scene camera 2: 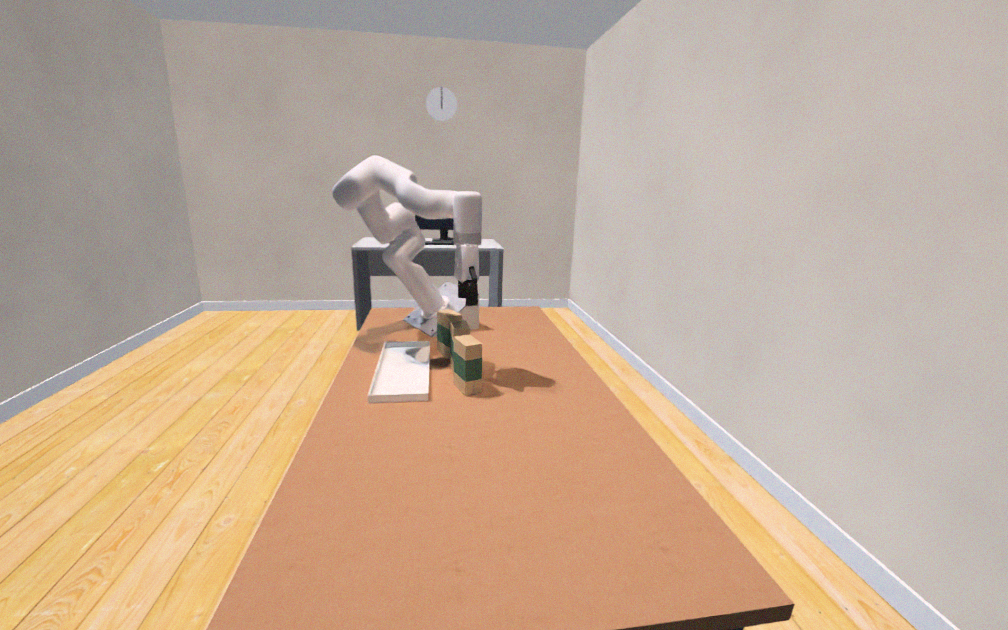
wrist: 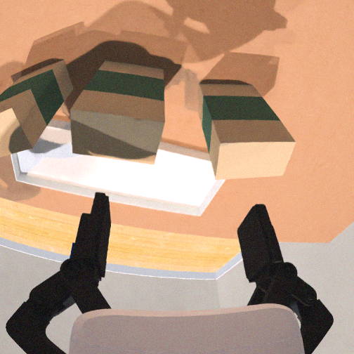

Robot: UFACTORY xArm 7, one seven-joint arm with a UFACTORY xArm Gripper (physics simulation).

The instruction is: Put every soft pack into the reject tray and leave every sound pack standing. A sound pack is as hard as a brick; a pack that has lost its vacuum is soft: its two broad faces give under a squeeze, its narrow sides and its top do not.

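Places are measured from the arm's base along level axes (x ahead, y left, z up), in metres.
Pixels of known places: gripper, fingertip midpoint: [scene camera 2: 467, 301]; arm's base, link origin: [scene camera 2: 435, 308].
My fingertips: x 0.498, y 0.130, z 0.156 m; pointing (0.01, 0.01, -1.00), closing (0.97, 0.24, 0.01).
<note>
For each thing: its top centre in the pictures, then the offset to it from my fingertips. Level surfaces: height alone.
- right pack, top centre: [scene camera 2: 463, 354] dy -0.009, dx +0.094, dz -0.122 m
- left pack, top centre: [scene camera 2: 446, 331] dy -0.070, dx -0.166, dz -0.142 m
- white reject tray, top centre: [scene camera 2: 403, 364] dy -0.188, dx -0.031, dz -0.201 m
- brown table, surface height: dz -0.223 m
Three tan packs with green bands stand upright in a row. The right pack [wrist: 245, 122] [scene camera 2: 467, 365] is nearest scene camera 2. The middle pack [wrist: 122, 100] has its top in shadow and is largely hidden in the scene view. The left pack [wrist: 42, 105] [scene camera 2: 444, 334] is cut by the wrist view's edge. The white reject tray [scene camera 2: 399, 397] [wrist: 150, 203] lies beside the row; the part of it that shows holds no pack. My gripper [scene camera 2: 469, 299] [wrist: 180, 213] is open, with nothing between its fingers, and hangs on the side of the row away from scene camera 2. Softness cannot be seen.
The brown table [scene camera 2: 475, 482] carries the packs and tray. A pale box [scene camera 2: 472, 317] shows below the gripper near the arm's base. A grey desk [scene camera 2: 362, 278] with a monitor stands behind. The wooden floor [scene camera 2: 148, 445] [wrist: 140, 247] lies beyond the table edge.
</note>
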